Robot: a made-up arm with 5 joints. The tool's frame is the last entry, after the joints. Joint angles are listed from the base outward. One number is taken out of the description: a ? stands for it. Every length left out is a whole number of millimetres.
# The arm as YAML. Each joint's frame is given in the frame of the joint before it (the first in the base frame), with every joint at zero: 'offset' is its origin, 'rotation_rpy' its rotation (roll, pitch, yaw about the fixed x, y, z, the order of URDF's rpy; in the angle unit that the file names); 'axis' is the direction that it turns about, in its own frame. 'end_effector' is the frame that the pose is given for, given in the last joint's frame.
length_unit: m
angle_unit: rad
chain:
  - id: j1
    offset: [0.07, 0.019, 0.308]
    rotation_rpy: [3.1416, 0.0, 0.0]
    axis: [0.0, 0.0, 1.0]
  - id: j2
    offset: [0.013, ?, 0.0]
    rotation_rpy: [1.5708, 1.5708, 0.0]
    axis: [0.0, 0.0, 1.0]
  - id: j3
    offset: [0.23, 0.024, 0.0]
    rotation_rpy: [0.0, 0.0, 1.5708]
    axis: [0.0, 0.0, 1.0]
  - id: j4
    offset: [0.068, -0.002, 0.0]
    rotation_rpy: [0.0, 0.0, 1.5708]
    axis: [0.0, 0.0, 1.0]
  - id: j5
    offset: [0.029, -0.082, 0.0]
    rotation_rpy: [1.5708, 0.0, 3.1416]
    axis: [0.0, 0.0, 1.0]
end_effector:
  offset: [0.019, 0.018, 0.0]
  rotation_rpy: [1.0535, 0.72, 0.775]
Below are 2 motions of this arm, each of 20 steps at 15 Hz.
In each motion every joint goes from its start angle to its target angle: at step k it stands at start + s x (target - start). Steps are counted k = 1, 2, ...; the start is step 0. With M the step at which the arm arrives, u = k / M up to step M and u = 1 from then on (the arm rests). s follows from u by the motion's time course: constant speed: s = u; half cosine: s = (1 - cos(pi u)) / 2; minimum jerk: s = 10 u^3 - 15 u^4 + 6 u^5.
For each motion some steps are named. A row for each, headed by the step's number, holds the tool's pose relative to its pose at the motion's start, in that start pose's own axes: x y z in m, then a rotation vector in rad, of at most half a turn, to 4 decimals.
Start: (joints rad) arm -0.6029 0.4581 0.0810 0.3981 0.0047
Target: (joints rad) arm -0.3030 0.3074 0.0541 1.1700 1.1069
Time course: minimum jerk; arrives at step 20
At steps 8, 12, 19, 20:
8: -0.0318 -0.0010 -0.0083 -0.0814 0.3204 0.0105
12: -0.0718 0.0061 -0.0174 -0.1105 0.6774 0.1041
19: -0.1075 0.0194 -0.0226 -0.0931 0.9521 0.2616
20: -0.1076 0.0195 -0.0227 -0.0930 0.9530 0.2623

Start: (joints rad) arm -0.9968 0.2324 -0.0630 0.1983 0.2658
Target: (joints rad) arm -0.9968 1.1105 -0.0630 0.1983 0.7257
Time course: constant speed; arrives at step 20
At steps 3, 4, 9, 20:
3: 0.0113 -0.0152 -0.0311 0.0417 0.1424 0.0090
4: 0.0142 -0.0197 -0.0419 0.0564 0.1895 0.0138
9: 0.0226 -0.0376 -0.0988 0.1363 0.4210 0.0511
20: 0.0046 -0.0471 -0.2268 0.3526 0.8950 0.2081

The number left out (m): 0.024
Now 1 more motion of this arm.
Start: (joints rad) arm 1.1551 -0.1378 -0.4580 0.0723 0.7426
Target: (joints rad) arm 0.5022 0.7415 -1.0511 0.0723 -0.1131
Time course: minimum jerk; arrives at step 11
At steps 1, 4, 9, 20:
1: 0.0012 0.0000 -0.0009 0.0066 -0.0056 0.0009
4: 0.0483 0.0092 -0.0350 0.2689 -0.2057 0.0380
9: 0.1707 0.1352 -0.0976 1.0640 -0.5800 0.1516
20: 0.1762 0.1476 -0.0993 1.1172 -0.5934 0.1589

